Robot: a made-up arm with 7 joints.
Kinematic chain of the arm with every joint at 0, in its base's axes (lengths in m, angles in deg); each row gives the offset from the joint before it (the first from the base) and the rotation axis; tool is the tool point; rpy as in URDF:
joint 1: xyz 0 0 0.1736 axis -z
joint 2: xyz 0 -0.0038 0.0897 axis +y
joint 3: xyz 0 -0.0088 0.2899 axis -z
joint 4: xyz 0 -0.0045 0.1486 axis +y
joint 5: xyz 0 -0.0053 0.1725 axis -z
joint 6: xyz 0 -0.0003 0.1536 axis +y
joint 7: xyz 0 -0.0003 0.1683 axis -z
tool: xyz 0 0 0 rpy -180 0 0
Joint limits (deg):
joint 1: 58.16..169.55
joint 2: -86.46..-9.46
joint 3: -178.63..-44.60
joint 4: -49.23..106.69
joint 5: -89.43..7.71
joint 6: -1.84..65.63
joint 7: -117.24..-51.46
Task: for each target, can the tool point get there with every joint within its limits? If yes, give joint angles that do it. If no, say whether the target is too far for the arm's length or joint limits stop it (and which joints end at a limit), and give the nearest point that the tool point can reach.
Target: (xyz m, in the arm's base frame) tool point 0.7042 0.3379 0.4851
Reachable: yes | joints 133.57 -71.10 -70.17 31.92 -68.75 58.30 -63.10
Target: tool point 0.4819 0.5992 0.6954
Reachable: yes | joints 116.16 -48.49 -135.91 21.68 -0.90 28.98 -99.91
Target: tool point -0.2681 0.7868 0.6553
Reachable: yes | joints 78.30 -63.40 -92.52 -18.17 -27.80 24.89 -61.80
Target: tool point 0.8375 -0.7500 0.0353
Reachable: no: too far | nearest point 0.6368 -0.3373 0.1604 | short by 0.476 m
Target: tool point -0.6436 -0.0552 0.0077
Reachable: no: joint limits stop it (at a limit: joint 1, joint 3, joint 4, joint 6) | nearest point -0.3133 0.2301 -0.0518 | short by 0.441 m
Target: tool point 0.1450 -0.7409 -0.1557
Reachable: no: joint limits stop it (at a limit: joint 1, joint 2, joint 4) | nearest point 0.3321 -0.3311 0.0620 | short by 0.500 m
